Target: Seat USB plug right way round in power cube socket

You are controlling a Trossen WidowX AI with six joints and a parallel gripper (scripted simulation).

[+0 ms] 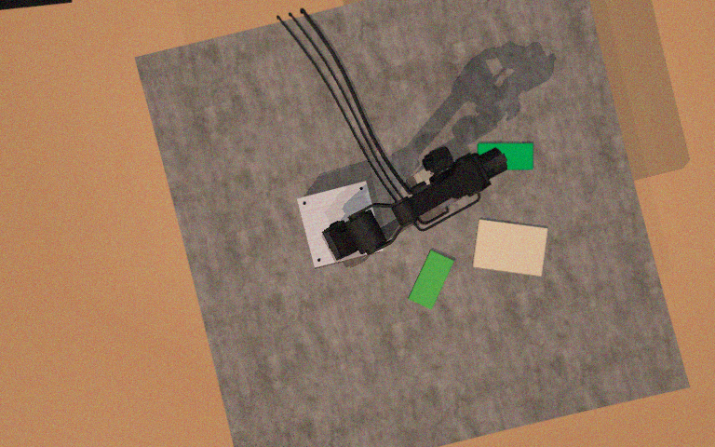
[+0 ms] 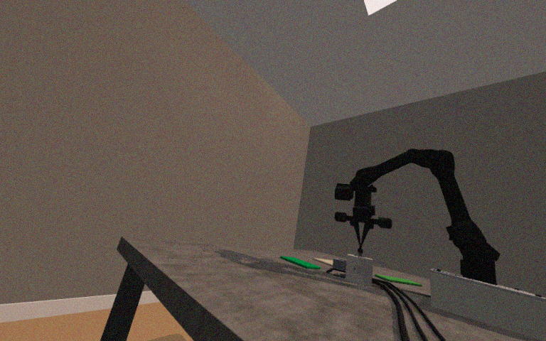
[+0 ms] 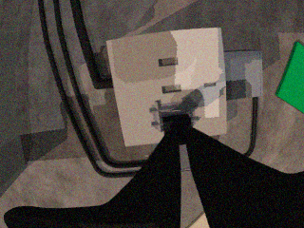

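Now: the black USB plug 2 cm below my gripper tip. From my gripper tip the other things lie so: beige card: 21 cm to the right, 19 cm ahead, 11 cm below.
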